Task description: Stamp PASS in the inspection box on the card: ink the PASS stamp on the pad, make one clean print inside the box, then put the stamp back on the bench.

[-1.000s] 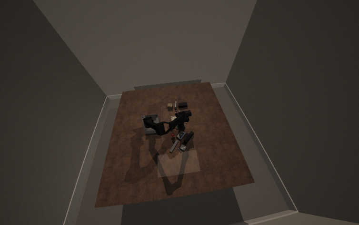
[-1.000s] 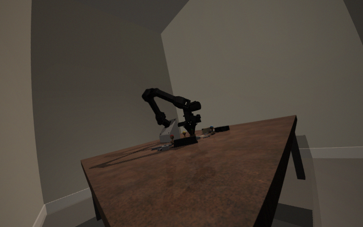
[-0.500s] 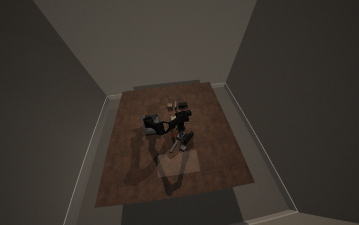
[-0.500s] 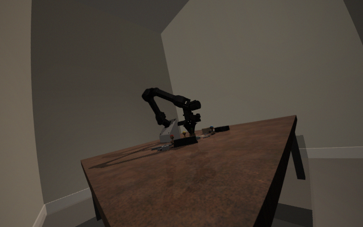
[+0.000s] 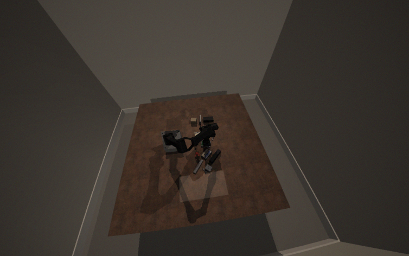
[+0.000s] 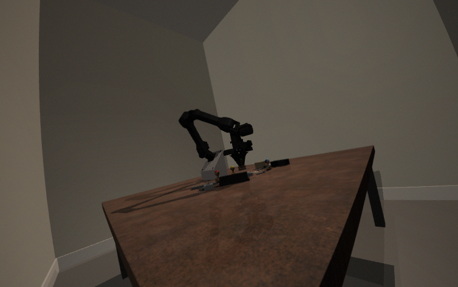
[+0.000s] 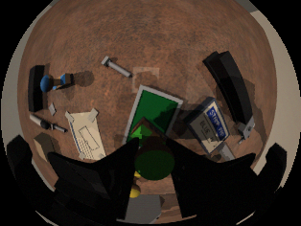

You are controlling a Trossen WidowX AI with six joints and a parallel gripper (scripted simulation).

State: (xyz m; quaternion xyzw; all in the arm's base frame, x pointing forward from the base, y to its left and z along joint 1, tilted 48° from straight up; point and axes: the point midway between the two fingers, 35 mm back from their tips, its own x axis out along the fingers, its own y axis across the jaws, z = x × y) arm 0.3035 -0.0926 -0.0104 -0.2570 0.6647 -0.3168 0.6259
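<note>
Right now the green ink pad is 6 cm below my gripper tip. Also, from my gripper tip: yellow-knobbed stamp: 10 cm behind, 3 cm to the left, 4 cm below; then blue-and-white box: 1 cm behind, 10 cm to the right, 5 cm below; then green-knobbed stamp: right at my gripper tip.
</note>
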